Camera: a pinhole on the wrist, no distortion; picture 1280 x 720 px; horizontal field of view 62.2 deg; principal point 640.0 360.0 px. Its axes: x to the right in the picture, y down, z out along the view. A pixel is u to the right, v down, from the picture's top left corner.
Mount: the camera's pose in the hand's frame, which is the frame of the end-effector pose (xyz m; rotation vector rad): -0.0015 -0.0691 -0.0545 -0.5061 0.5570 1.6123
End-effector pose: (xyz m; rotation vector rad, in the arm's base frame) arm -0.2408 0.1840 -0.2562 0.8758 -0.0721 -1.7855
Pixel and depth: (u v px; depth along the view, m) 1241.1 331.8 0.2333
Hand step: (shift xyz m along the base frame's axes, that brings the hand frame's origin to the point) 0.1170 -0.0800 0.1196
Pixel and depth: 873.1 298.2 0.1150
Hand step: 0.0062 -0.0177 0.0234
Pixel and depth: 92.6 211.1 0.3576
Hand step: -0.1963 -0.1817 0.2154
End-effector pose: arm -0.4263 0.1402 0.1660 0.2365 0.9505 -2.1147
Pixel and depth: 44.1 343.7 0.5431
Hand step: 0.0758 -0.4253 0.3583
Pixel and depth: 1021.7 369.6 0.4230
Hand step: 0.2686 -0.2411 -0.0323
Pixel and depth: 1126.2 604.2 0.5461
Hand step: 0.4670 -0.2518 -0.0201
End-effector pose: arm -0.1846 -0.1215 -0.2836 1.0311 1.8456 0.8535
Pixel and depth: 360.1 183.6 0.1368
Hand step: 0.0548 0.0288 -0.0477
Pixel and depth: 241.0 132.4 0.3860
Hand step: 0.2882 0.1644 -0.1167
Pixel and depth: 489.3 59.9 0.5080
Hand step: 0.3579 0.2773 -0.0373
